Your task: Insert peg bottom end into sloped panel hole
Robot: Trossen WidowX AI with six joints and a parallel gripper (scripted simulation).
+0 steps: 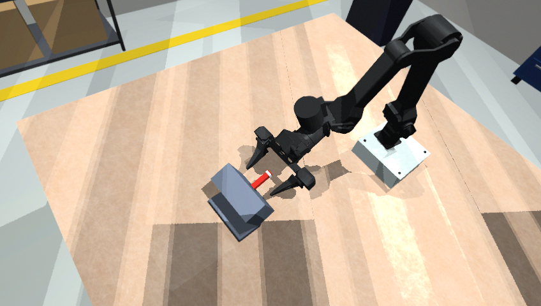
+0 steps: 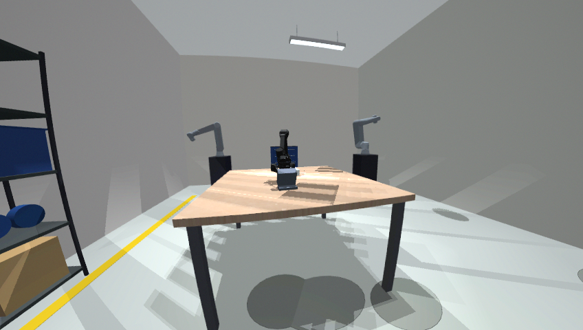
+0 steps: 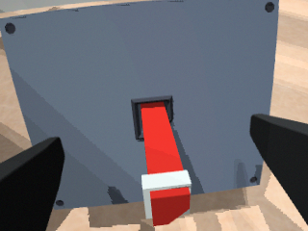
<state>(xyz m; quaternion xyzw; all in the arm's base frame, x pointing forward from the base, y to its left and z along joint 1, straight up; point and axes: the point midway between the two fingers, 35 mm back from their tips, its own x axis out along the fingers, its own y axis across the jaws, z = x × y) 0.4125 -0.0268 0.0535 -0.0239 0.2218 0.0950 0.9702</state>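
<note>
Now: the red square peg 1 cm behind my gripper tip. Round my gripper tip: dark base plate: 9 cm below, 7 cm ahead, 1 cm to the left; sloped panel: 4 cm ahead, 2 cm below, 1 cm to the left.
</note>
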